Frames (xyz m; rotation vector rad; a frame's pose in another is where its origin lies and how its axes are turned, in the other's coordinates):
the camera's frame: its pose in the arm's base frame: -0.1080 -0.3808 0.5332 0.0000 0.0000 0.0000
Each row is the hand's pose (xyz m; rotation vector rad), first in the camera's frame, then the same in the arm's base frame.
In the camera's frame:
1: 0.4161 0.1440 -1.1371 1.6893 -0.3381 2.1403
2: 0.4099 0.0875 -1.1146 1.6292 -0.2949 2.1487
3: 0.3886 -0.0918 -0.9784 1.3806 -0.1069 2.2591
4: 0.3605 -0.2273 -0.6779 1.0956 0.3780 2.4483
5: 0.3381 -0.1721 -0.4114 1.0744 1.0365 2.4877
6: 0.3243 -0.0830 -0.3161 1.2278 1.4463 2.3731
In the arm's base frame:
1: 0.3081 -0.2368 -0.6039 1.6893 -0.3381 2.1403
2: 0.3019 -0.2933 -0.5814 1.6292 -0.2949 2.1487
3: 0.2806 -0.4726 -0.4452 1.3806 -0.1069 2.2591
4: 0.2525 -0.6081 -0.1447 1.0956 0.3780 2.4483
5: 0.2301 -0.5529 0.1218 1.0744 1.0365 2.4877
6: 0.2163 -0.4638 0.2171 1.2278 1.4463 2.3731

